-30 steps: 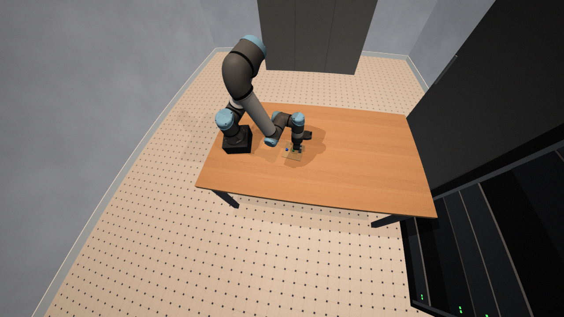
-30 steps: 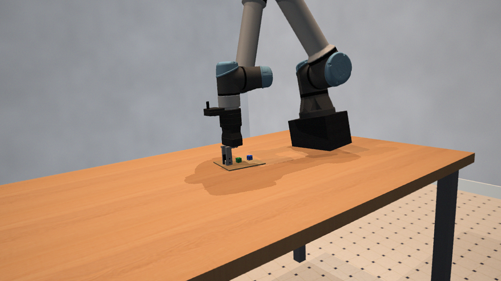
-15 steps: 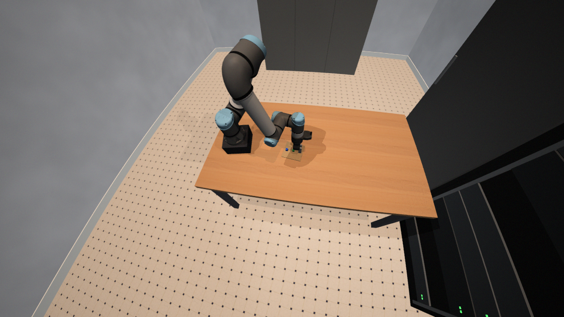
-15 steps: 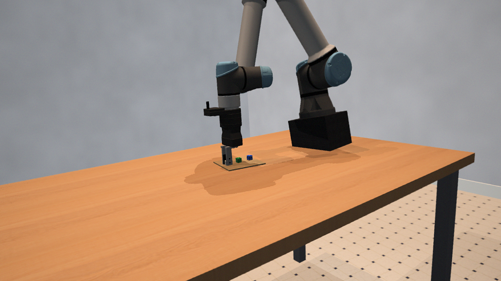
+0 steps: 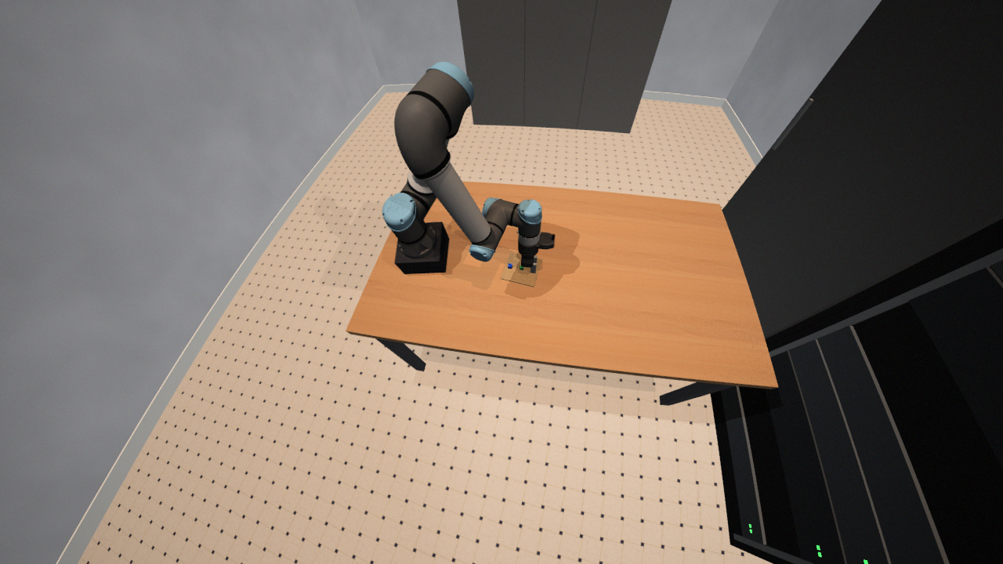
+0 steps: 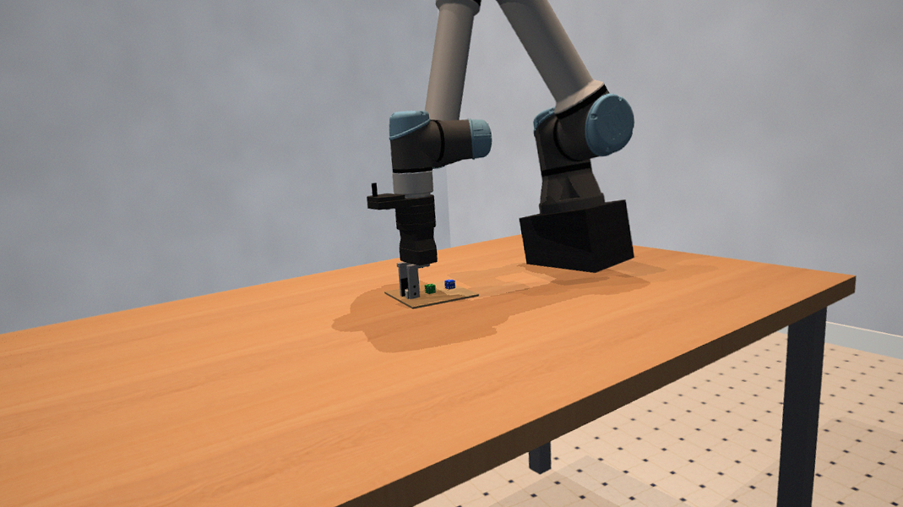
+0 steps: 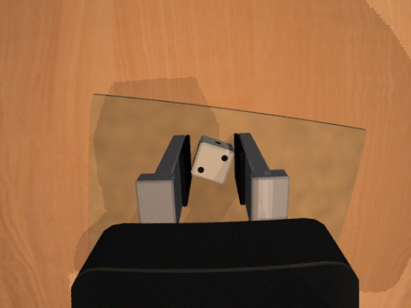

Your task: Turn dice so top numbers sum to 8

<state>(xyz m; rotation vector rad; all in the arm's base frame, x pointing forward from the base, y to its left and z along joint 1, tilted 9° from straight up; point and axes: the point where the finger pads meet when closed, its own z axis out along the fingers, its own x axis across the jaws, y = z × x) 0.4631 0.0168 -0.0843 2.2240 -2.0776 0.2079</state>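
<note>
Now: hand 10 mm above the white die. Also, from my hand: green die: 50 mm behind, 10 mm below; mat: 50 mm behind, 20 mm below; blue die: 100 mm behind, 10 mm to the right, 10 mm below.
</note>
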